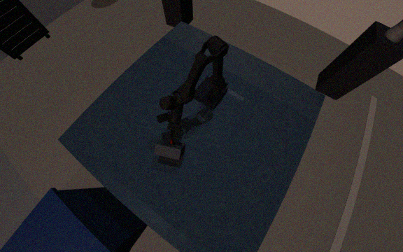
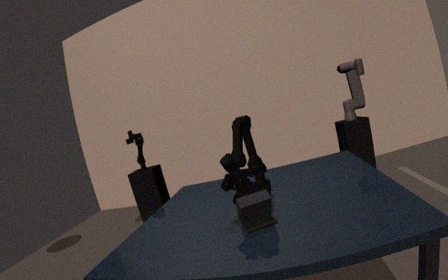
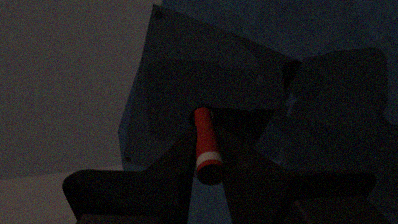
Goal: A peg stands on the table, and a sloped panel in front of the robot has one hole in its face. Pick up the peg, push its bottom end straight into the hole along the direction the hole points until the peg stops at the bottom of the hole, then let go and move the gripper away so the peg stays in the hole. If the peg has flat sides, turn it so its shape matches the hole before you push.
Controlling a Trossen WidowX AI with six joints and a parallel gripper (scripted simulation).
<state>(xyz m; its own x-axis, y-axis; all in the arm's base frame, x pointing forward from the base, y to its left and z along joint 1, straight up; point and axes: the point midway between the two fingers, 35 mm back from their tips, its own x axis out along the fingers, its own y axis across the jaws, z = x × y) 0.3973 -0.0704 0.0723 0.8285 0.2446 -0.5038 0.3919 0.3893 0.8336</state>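
My gripper tip is 40 mm short of the sloped panel, 10 mm to the right of it and 20 mm above it. Round my gripper tip: peg: 10 mm behind, 10 mm above.
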